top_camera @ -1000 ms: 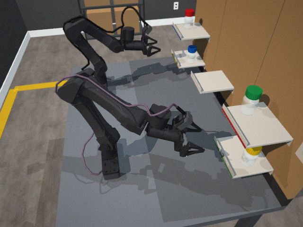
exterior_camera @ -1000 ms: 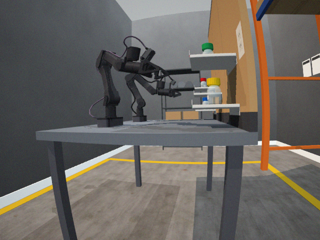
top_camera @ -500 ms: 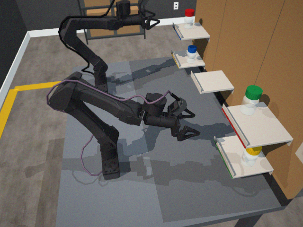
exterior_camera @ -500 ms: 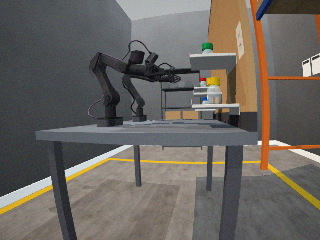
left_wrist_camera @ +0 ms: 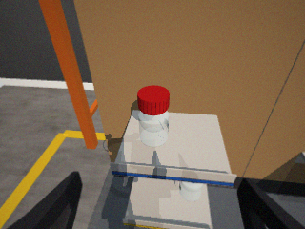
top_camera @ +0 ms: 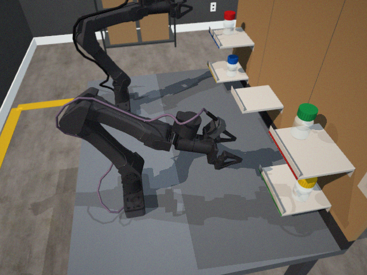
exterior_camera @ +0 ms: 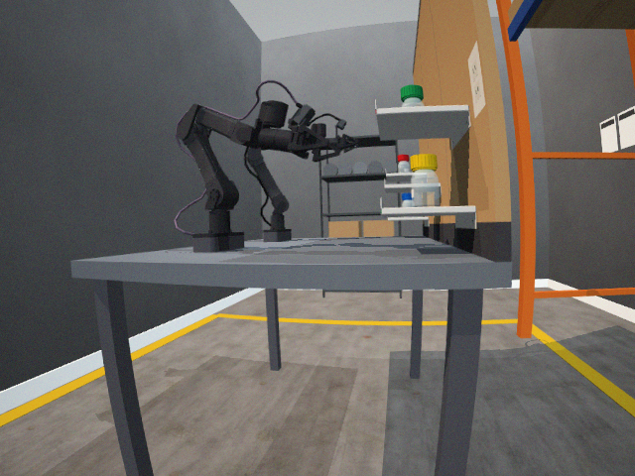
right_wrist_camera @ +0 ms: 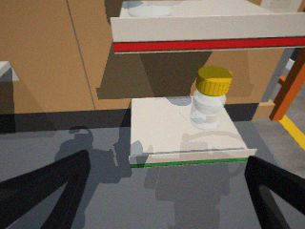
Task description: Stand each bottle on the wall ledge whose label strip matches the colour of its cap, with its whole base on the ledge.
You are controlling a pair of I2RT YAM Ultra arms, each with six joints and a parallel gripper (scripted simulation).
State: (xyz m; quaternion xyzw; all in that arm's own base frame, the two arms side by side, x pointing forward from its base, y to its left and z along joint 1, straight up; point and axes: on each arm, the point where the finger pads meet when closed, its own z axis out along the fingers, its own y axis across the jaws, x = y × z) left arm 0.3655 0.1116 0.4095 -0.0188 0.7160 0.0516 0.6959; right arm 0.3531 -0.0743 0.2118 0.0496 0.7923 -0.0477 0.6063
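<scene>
Now: left hand 22 cm short of the red-capped bottle, 2 cm to the right of it and 12 cm above it. Round my left hand: blue-capped bottle: 22 cm ahead, 7 cm to the right, 31 cm below; then green-capped bottle: 18 cm ahead, 75 cm to the right, 12 cm below; then brown wall: 30 cm ahead, 43 cm to the right.
The green-capped bottle lies 20 cm ahead of my right hand, 1 cm to the right of it and 8 cm above it. The rest, counted from my right hand: blue-capped bottle: 24 cm ahead, 67 cm to the left, 11 cm below; then brown wall: 32 cm ahead, 31 cm to the left, 20 cm above; then yellow-capped bottle: 20 cm ahead, 12 cm to the right, 11 cm below.
</scene>
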